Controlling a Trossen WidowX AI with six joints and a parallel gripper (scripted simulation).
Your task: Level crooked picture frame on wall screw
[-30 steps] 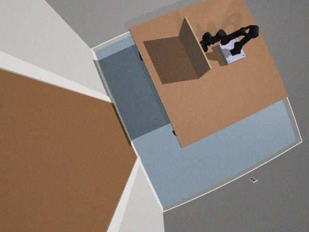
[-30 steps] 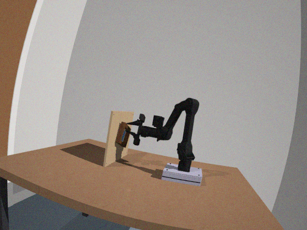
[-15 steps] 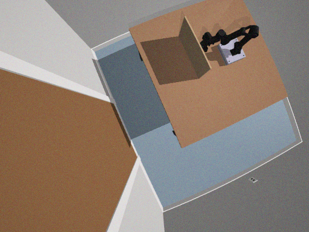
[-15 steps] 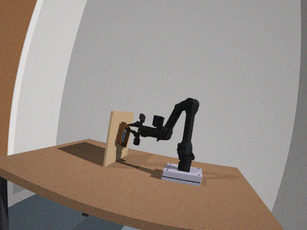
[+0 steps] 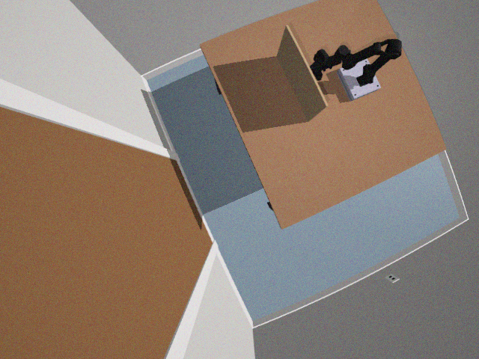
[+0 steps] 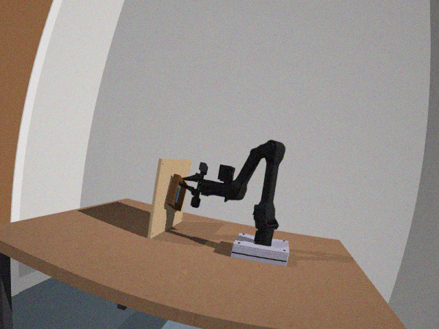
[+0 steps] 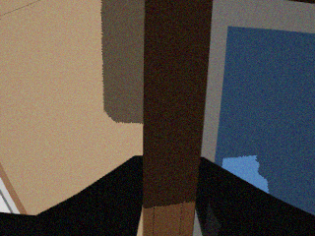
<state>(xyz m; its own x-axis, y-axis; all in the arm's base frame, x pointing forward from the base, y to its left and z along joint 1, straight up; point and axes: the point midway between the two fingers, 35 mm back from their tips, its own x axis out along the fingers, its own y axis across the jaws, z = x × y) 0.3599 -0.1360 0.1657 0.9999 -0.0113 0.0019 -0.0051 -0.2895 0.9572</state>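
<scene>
Right now the picture frame is 10 mm ahead of my gripper tip, 10 mm to the left of it and 50 mm below it. From my gripper tip the other things lie so: wall panel 20 mm ahead, 70 mm below.
</scene>
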